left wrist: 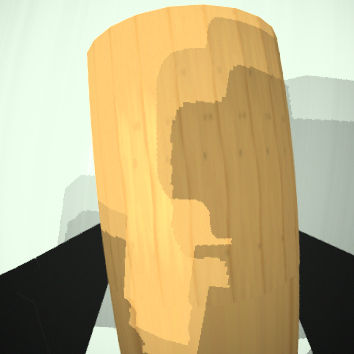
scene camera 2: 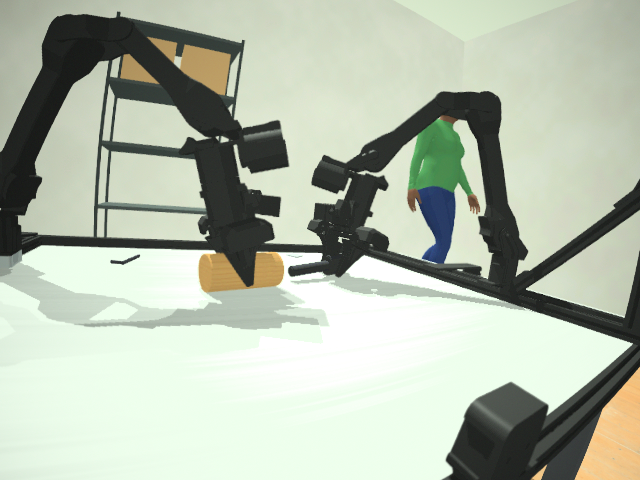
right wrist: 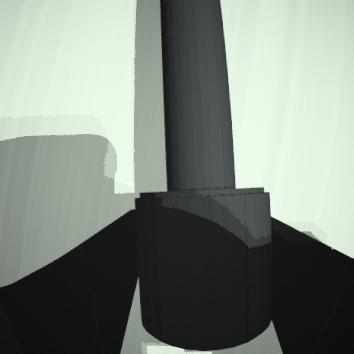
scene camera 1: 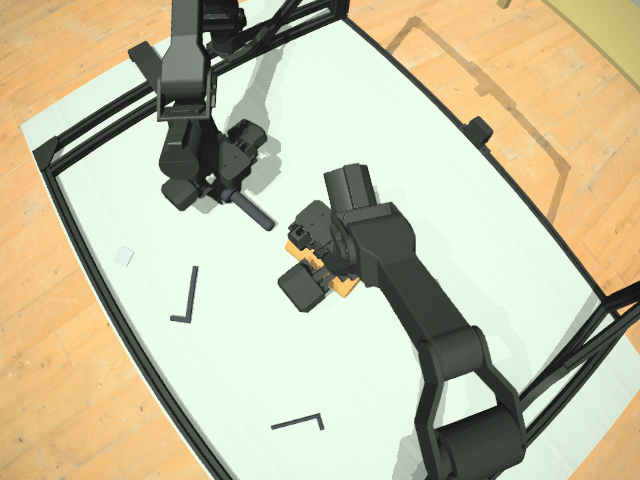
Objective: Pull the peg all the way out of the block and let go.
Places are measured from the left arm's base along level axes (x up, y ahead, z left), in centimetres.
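Pixels of known places: left gripper, fingertip midpoint: (left wrist: 197,237) (scene camera 2: 242,280) (scene camera 1: 323,261); right gripper, fingertip midpoint: (scene camera 2: 330,274) (right wrist: 196,222) (scene camera 1: 229,195); right arm's base at its link origin: (scene camera 2: 500,284) (scene camera 1: 225,44).
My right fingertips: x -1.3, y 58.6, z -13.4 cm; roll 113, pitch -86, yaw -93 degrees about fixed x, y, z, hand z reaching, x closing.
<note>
Ahead of a thing's pixels: the offset from my right fingertips to its top centre. "*": to the spot under its first point.
The block @(dz -4.0, dx +5.0, dy -19.7 cm) (scene camera 1: 344,287) (scene camera 2: 214,273) (left wrist: 145,150) is an orange wooden cylinder lying on its side. My left gripper (scene camera 1: 319,264) (scene camera 2: 249,276) (left wrist: 197,237) is shut on it from above, one finger on each side. The peg @(dz -0.5, dx +4.1, dy -3.5 cm) (scene camera 1: 253,210) (scene camera 2: 308,268) (right wrist: 200,100) is a dark grey rod with a thicker collar. My right gripper (scene camera 1: 225,193) (scene camera 2: 333,267) (right wrist: 196,222) is shut on that collar. The rod's free end points towards the block, and a small gap separates the two in both scene views. The block's facing hole is hidden.
Two dark L-shaped pieces @(dz +16.6, dx +0.2, dy -8.6 cm) (scene camera 1: 192,294) @(dz +16.7, dx +0.0, dy -36.7 cm) (scene camera 1: 297,421) and a pale square @(* dz +21.3, dx -0.3, dy +3.6 cm) (scene camera 1: 123,256) lie on the table in scene camera 1. A black frame borders the table, with a dark box @(* dz -43.4, dx +3.9, dy -20.2 cm) (scene camera 1: 478,131) (scene camera 2: 509,413) on one rail. The two grippers stand close together.
</note>
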